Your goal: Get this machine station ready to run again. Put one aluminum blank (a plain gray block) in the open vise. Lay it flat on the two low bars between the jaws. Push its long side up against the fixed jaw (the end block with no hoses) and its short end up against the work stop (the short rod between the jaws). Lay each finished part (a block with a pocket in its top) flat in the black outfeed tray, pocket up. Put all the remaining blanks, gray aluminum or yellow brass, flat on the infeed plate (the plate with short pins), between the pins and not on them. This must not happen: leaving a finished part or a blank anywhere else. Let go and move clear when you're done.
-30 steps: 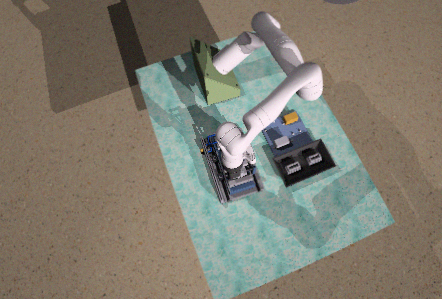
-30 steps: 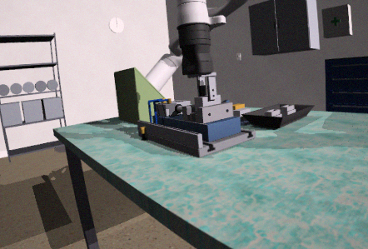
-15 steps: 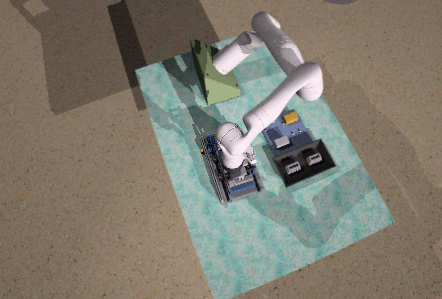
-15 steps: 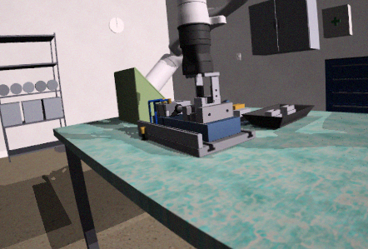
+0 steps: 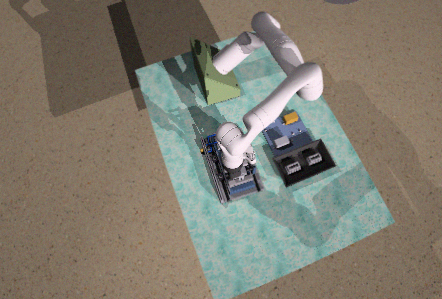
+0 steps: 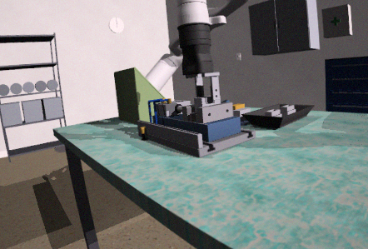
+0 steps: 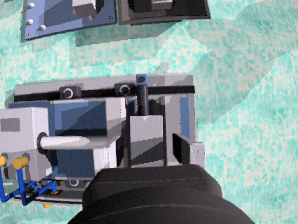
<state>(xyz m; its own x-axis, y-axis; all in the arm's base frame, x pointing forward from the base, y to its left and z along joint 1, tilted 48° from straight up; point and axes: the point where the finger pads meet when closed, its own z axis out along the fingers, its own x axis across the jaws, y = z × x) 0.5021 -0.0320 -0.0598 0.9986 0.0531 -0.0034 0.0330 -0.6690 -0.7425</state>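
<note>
Right now the gray blank is 30 mm below my hand. From my hand the other things lie so: fixed jaw: 30 mm ahead, 50 mm below; blue infeed plate: 150 mm behind, 270 mm to the left, 120 mm below; vise: 70 mm behind, 90 mm below.
</note>
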